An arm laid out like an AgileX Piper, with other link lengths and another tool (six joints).
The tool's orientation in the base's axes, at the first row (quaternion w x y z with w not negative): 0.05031, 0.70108, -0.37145, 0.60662
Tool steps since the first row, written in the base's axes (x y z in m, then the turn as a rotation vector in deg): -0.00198, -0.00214, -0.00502, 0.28, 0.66, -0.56; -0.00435, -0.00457, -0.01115, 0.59, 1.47, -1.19; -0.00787, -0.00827, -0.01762, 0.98, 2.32, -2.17; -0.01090, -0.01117, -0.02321, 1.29, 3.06, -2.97
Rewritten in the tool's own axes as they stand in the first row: -0.00345, 0.00460, 0.00081, -0.80, -0.42, 0.03; -0.00775, 0.01006, 0.00173, -1.74, -0.95, 0.02; -0.01175, 0.01722, 0.00247, -3.01, -1.41, 0.15; -0.01534, 0.02320, 0.00297, -4.06, -1.82, 0.22
